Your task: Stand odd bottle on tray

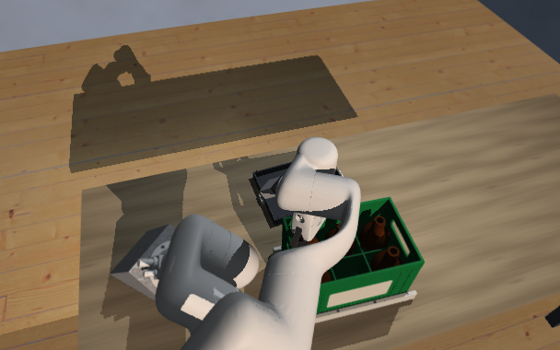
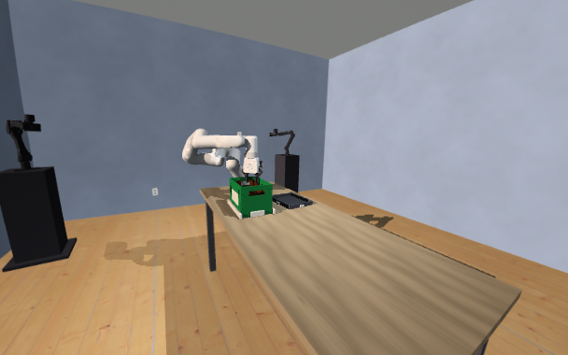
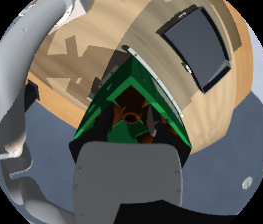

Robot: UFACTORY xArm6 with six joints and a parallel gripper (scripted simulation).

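The green crate lies 80 mm ahead of my hand, 70 mm below it and 60 mm to the right of it. Round my hand: dark tray: 240 mm to the left, 150 mm below, 110 mm ahead.
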